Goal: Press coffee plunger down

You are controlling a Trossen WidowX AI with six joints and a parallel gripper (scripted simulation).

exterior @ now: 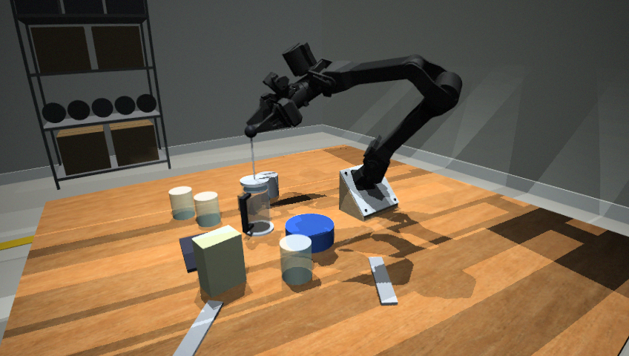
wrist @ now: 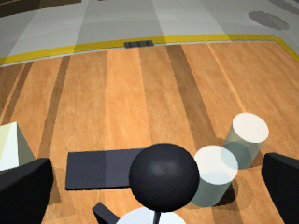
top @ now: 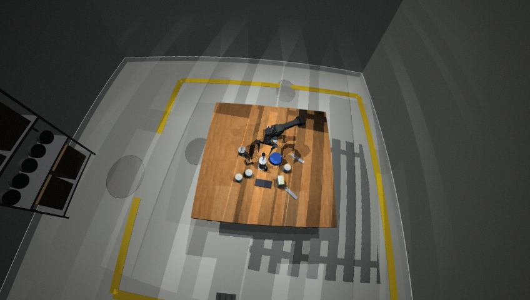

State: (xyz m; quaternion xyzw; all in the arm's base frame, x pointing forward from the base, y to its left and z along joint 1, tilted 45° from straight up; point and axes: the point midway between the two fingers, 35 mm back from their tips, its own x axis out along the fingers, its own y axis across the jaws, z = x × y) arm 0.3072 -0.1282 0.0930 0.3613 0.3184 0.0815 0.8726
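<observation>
My gripper tip is 10 mm short of the coffee press, 10 mm to the right of it and 140 mm above it. Also, from my gripper tip: cream box: 140 mm ahead, 180 mm to the left, 220 mm below; then blue disc: 90 mm behind, 120 mm to the left, 250 mm below; then dark flat slab: 170 mm ahead, 40 mm to the left, 270 mm below.
</observation>
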